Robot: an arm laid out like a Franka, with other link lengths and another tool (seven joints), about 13 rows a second.
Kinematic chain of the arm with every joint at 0, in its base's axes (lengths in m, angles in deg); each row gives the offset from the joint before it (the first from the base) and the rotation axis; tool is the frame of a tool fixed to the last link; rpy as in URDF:
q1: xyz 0 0 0.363 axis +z
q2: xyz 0 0 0 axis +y
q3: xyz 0 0 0.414 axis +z
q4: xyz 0.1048 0 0 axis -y
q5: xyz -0.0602 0 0.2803 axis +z
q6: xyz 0 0 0 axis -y
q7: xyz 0.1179 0 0 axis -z
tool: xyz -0.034 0.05 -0.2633 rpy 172.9 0 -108.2
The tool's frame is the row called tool.
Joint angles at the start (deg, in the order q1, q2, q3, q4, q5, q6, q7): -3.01 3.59 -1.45 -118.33 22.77 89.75 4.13
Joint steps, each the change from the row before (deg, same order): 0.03 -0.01 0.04 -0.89 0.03 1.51 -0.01; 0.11 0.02 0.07 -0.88 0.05 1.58 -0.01; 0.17 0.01 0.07 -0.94 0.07 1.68 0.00; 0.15 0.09 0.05 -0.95 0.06 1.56 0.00; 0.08 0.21 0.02 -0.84 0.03 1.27 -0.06; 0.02 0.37 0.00 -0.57 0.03 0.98 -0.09; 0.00 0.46 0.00 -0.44 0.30 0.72 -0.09; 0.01 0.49 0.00 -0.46 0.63 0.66 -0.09; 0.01 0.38 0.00 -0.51 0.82 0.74 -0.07; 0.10 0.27 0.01 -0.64 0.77 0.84 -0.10
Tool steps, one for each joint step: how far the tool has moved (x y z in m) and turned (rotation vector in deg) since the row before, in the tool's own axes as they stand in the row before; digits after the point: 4 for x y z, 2 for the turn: 0.0000 -0.0049 0.0025 0.63 -0.28 0.24; -0.0006 -0.0048 0.0029 0.66 -0.24 0.17; -0.0008 -0.0048 0.0033 0.70 -0.23 0.15; -0.0002 -0.0047 0.0038 0.53 -0.16 0.23; 0.0005 -0.0046 0.0039 0.28 -0.07 0.26; 0.0005 -0.0048 0.0032 0.12 -0.04 0.26; -0.0005 -0.0039 0.0031 -0.19 -0.21 0.28; -0.0017 -0.0032 0.0033 -0.40 -0.47 0.33; -0.0023 -0.0027 0.0028 -0.34 -0.70 0.35; -0.0020 -0.0021 0.0034 -0.25 -0.61 0.27
